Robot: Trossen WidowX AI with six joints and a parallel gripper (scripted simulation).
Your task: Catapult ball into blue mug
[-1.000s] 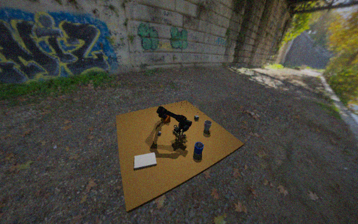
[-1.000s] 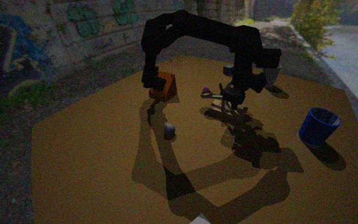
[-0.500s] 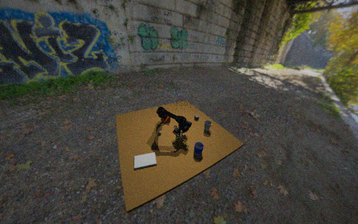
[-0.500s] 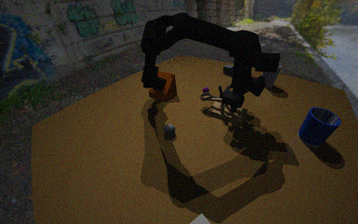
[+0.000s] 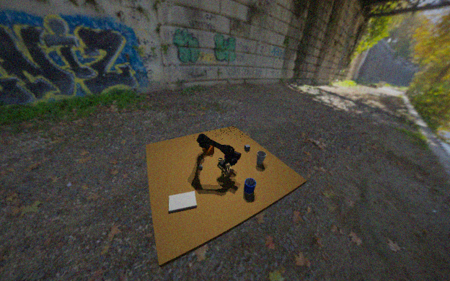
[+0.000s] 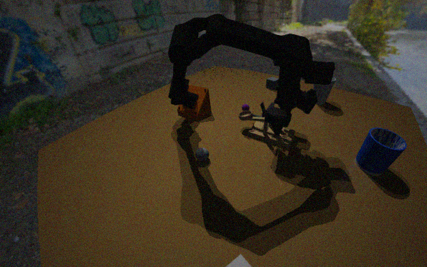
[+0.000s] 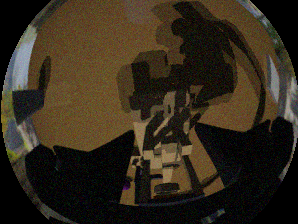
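My gripper tip is now 19 cm past the purple ball, 9 cm to the right of it and 2 cm above it. From my gripper tip the other things lie so: wooden catapult (7 cm behind, 1 cm to the left, 1 cm above); blue mug (28 cm ahead, 4 cm to the left, 1 cm below); grey ball (15 cm behind, 22 cm to the right, 2 cm below).
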